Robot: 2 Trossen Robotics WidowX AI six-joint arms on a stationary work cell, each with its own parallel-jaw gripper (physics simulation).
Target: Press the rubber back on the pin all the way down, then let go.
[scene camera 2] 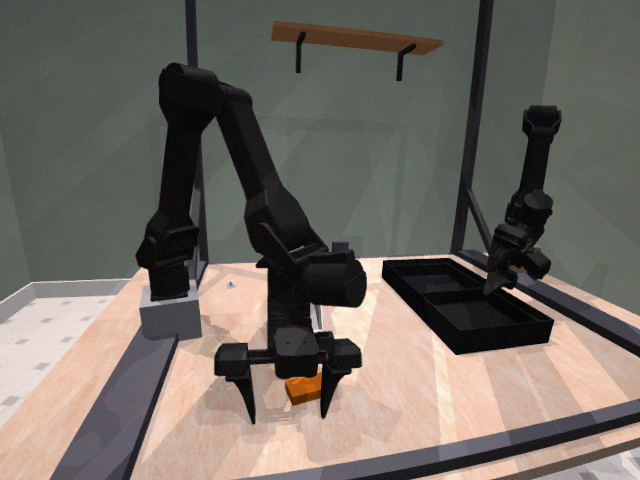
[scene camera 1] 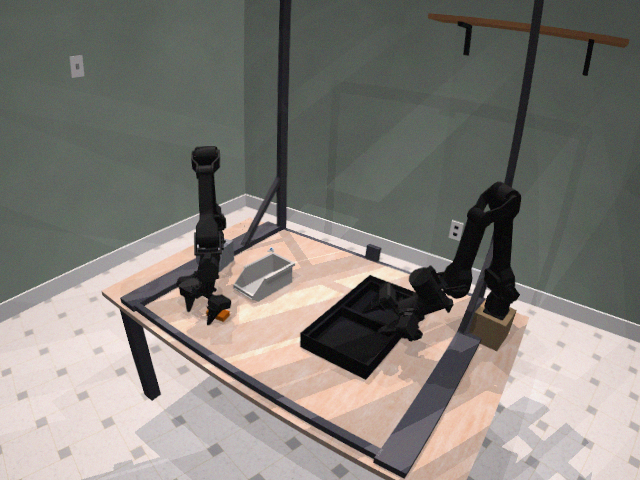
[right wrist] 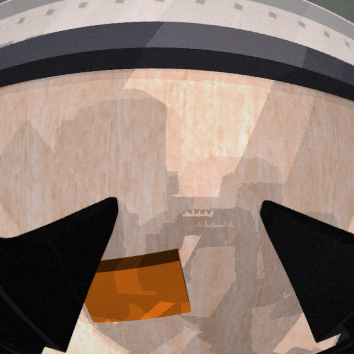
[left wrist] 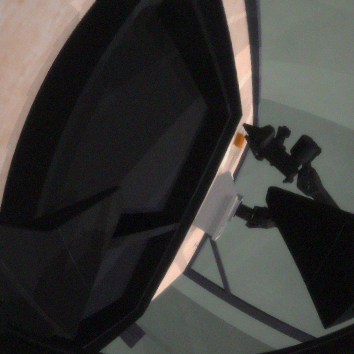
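Where they show: left gripper, fingertip midpoint: (scene camera 2: 486, 283) (scene camera 1: 370, 321) (left wrist: 196, 193); right gripper, fingertip midpoint: (scene camera 2: 289, 420) (scene camera 1: 198, 318) (right wrist: 191, 206) (left wrist: 243, 129); left arm's base, link origin: (scene camera 1: 496, 311); right arm's base, link origin: (scene camera 2: 169, 292) (left wrist: 236, 208).
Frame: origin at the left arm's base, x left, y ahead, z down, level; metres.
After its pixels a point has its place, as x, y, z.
Note:
The orange rubber block (scene camera 1: 222, 314) {0.488, 0.632, 0.078} (scene camera 2: 304, 388) {0.500, 0.661, 0.078} (right wrist: 140, 288) {0.496, 0.659, 0.078} lies flat on the wooden table (scene camera 1: 347, 390) {0.448, 0.190, 0.094}; it also shows small in the left wrist view (left wrist: 239, 140) {0.477, 0.626, 0.079}. My right gripper (scene camera 1: 200, 311) {0.545, 0.682, 0.092} (scene camera 2: 288, 416) {0.545, 0.682, 0.092} (right wrist: 191, 206) {0.545, 0.682, 0.092} is open and low over the table, its fingers standing to either side of the block without touching it. In the right wrist view the block lies close to the finger on the picture's left. A tiny blue-topped item (scene camera 1: 270, 249) {0.105, 0.840, 0.087} (scene camera 2: 230, 285) {0.103, 0.841, 0.091}, perhaps the pin, stands far behind. My left gripper (scene camera 1: 396, 316) (scene camera 2: 510, 281) is open and empty over the black tray (scene camera 1: 337, 350) {0.396, 0.270, 0.043} (scene camera 2: 499, 340) {0.402, 0.298, 0.074} (left wrist: 225, 88) {0.402, 0.325, 0.059}.
A grey open bin (scene camera 1: 263, 276) {0.250, 0.716, 0.087} (left wrist: 218, 204) {0.282, 0.626, 0.053} stands behind the right gripper. A dark frame rail (scene camera 1: 270, 388) {0.588, 0.315, 0.073} (right wrist: 175, 46) {0.630, 0.660, 0.074} runs along the table's edges. Upright posts (scene camera 1: 284, 114) {-0.058, 0.940, -0.392} stand at the back.

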